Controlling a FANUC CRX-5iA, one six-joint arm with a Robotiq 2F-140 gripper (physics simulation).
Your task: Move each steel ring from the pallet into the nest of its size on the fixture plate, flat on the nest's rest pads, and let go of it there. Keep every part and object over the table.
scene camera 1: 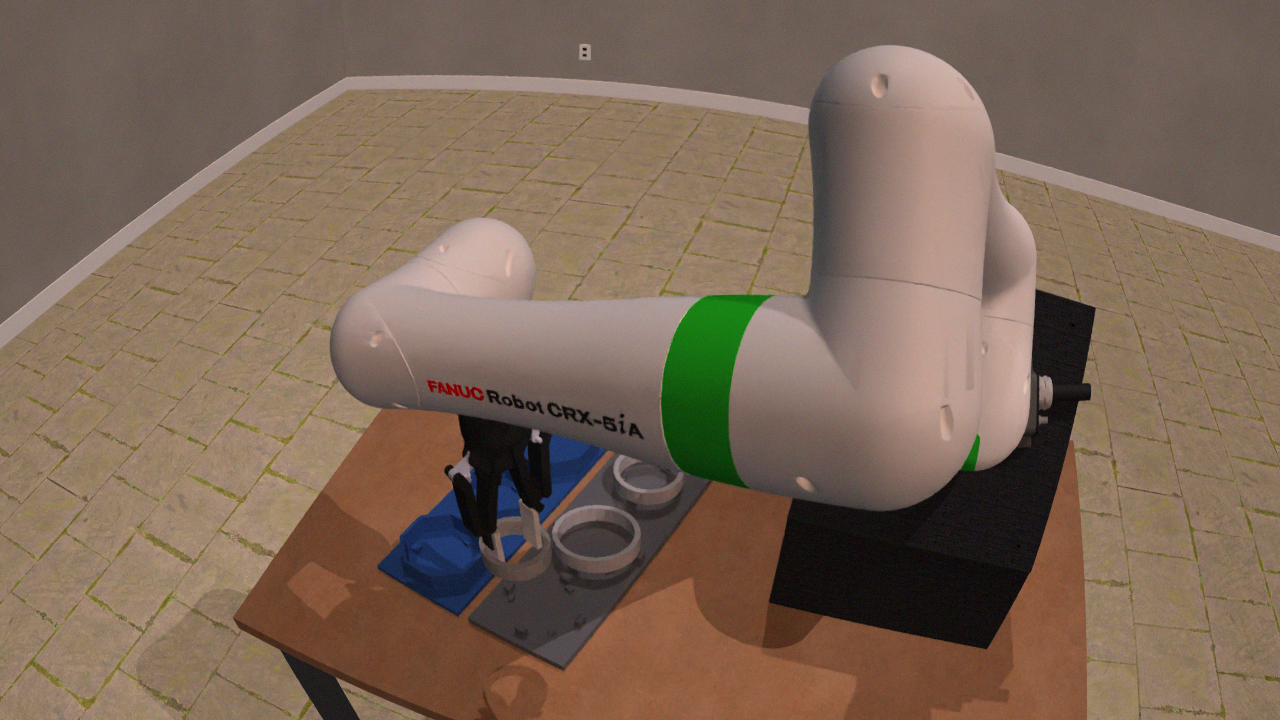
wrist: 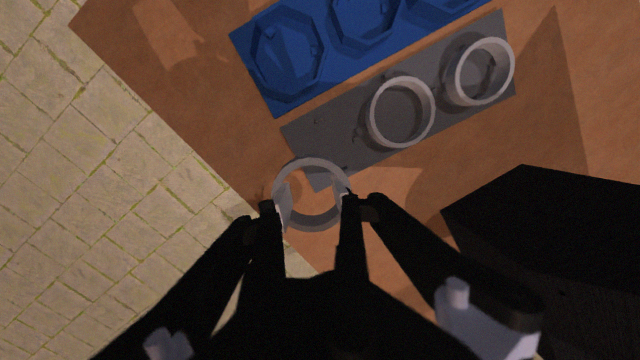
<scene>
my gripper: scene camera 1; wrist
same spot on blue pallet: (scene camera 1: 442, 551) = (wrist: 290, 49)
same spot on my gripper: (scene camera 1: 479, 515) = (wrist: 244, 268)
</scene>
